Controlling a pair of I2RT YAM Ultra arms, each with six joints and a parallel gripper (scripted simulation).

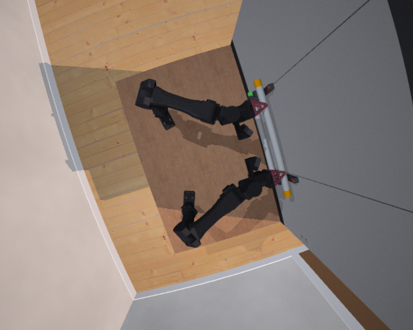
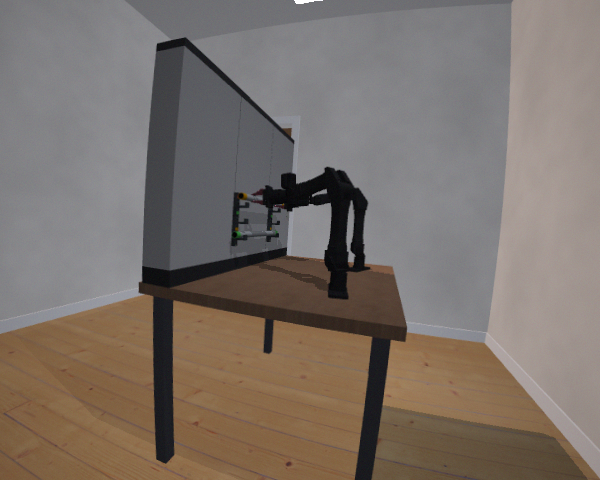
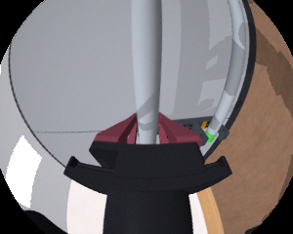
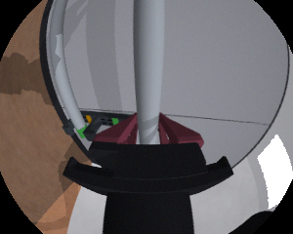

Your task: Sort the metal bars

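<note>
Right now the metal bar is 10 mm ahead of my left hand and 150 mm to the right of it. From my left hand the other things lie so: green-ended bar (30 mm ahead, 140 mm to the right, 180 mm below); grey wall panel (130 mm ahead, 120 mm to the right, 70 mm above).
The metal bar is 150 mm to the left of my right hand. Round my right hand: green-ended bar 20 mm ahead, 160 mm to the left, 180 mm below; grey wall panel 110 mm ahead, 170 mm to the left, 70 mm above.
</note>
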